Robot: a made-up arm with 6 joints. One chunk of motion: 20 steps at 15 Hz.
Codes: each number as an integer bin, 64 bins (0 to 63) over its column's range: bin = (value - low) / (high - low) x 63, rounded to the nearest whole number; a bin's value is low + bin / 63 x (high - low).
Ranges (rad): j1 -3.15..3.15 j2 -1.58..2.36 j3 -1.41..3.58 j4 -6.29..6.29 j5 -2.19..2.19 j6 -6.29..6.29
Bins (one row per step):
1: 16 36 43 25 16 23
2: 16 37 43 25 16 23
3: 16 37 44 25 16 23
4: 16 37 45 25 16 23
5: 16 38 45 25 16 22
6: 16 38 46 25 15 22
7: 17 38 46 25 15 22
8: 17 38 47 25 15 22
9: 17 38 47 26 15 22
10: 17 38 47 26 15 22
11: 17 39 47 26 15 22
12: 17 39 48 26 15 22
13: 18 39 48 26 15 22
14: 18 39 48 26 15 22
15: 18 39 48 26 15 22
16: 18 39 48 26 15 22
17: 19 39 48 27 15 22
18: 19 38 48 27 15 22
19: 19 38 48 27 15 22
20: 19 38 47 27 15 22
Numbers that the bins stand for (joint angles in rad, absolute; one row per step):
1: -1.5500 0.6714 1.9959 -1.2979 -1.0776 -1.6973
2: -1.5500 0.7340 1.9959 -1.2979 -1.0776 -1.6973
3: -1.5500 0.7340 2.0751 -1.2979 -1.0776 -1.6973
4: -1.5500 0.7340 2.1543 -1.2979 -1.0776 -1.6973
5: -1.5500 0.7965 2.1543 -1.2979 -1.0776 -1.8970
6: -1.5500 0.7965 2.2335 -1.2979 -1.1471 -1.8970
7: -1.4500 0.7965 2.2335 -1.2979 -1.1471 -1.8970
8: -1.4500 0.7965 2.3127 -1.2979 -1.1471 -1.8970
9: -1.4500 0.7965 2.3127 -1.0983 -1.1471 -1.8970
10: -1.4500 0.7965 2.3127 -1.0983 -1.1471 -1.8970
11: -1.4500 0.8590 2.3127 -1.0983 -1.1471 -1.8970
12: -1.4500 0.8590 2.3919 -1.0983 -1.1471 -1.8970
13: -1.3500 0.8590 2.3919 -1.0983 -1.1471 -1.8970
14: -1.3500 0.8590 2.3919 -1.0983 -1.1471 -1.8970
15: -1.3500 0.8590 2.3919 -1.0983 -1.1471 -1.8970
16: -1.3500 0.8590 2.3919 -1.0983 -1.1471 -1.8970
17: -1.2500 0.8590 2.3919 -0.8986 -1.1471 -1.8970
18: -1.2500 0.7965 2.3919 -0.8986 -1.1471 -1.8970
19: -1.2500 0.7965 2.3919 -0.8986 -1.1471 -1.8970
20: -1.2500 0.7965 2.3127 -0.8986 -1.1471 -1.8970

